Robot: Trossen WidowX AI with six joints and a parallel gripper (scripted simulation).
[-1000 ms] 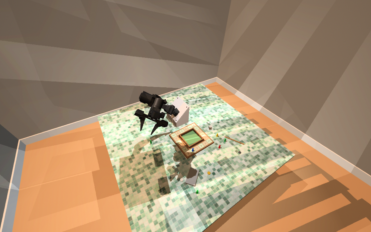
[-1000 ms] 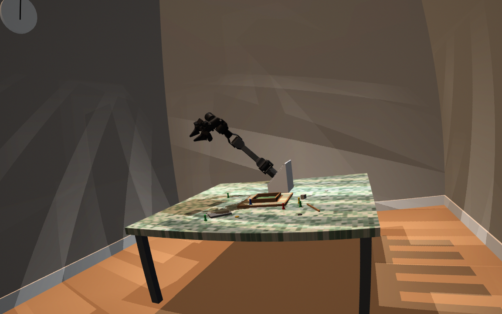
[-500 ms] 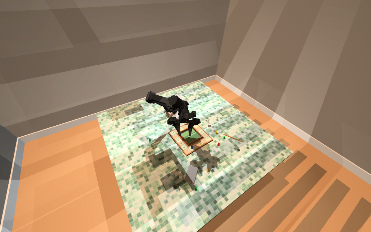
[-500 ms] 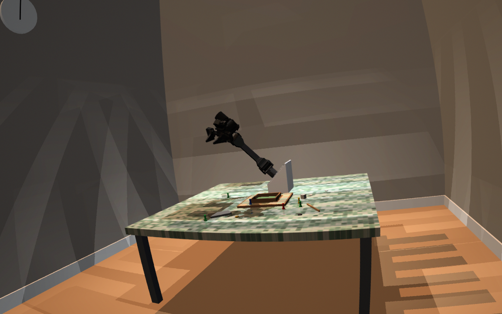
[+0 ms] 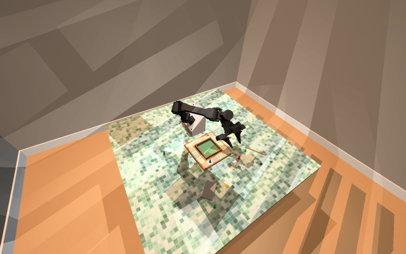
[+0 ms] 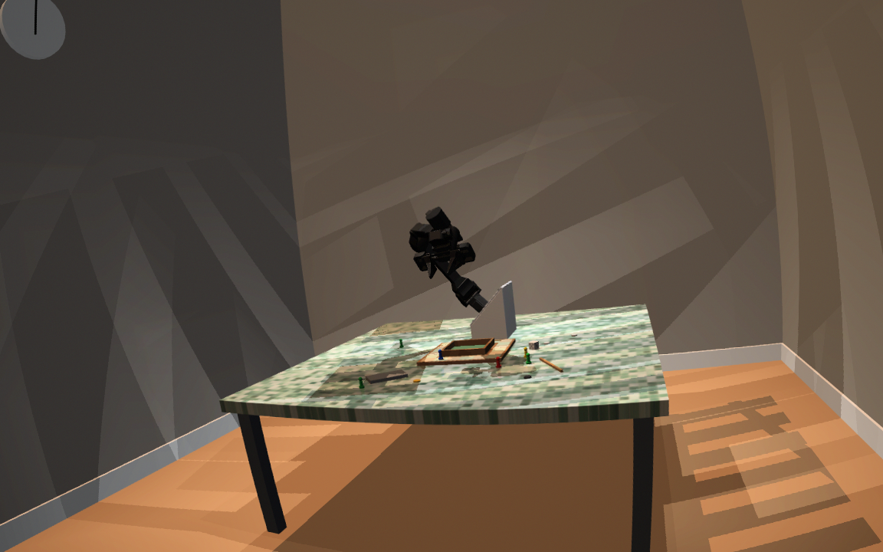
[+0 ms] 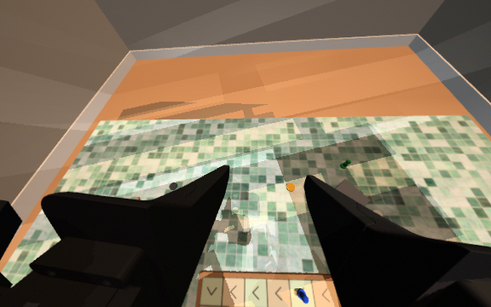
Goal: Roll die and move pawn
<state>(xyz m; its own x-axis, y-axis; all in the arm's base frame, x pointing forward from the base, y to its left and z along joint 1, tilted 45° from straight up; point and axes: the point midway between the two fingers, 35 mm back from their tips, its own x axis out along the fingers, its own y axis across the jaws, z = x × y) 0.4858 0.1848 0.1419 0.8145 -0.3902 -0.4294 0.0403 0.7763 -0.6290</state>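
My gripper tip is 29 cm above the white die, 27 cm past it and 20 cm to the right of it. Also, from my gripper tip: orange disc 30 cm below, 8 cm to the right, 8 cm ahead; then blue pawn 27 cm below, 14 cm behind, 8 cm to the right; then red pawn 28 cm below, 14 cm to the left, 6 cm behind.
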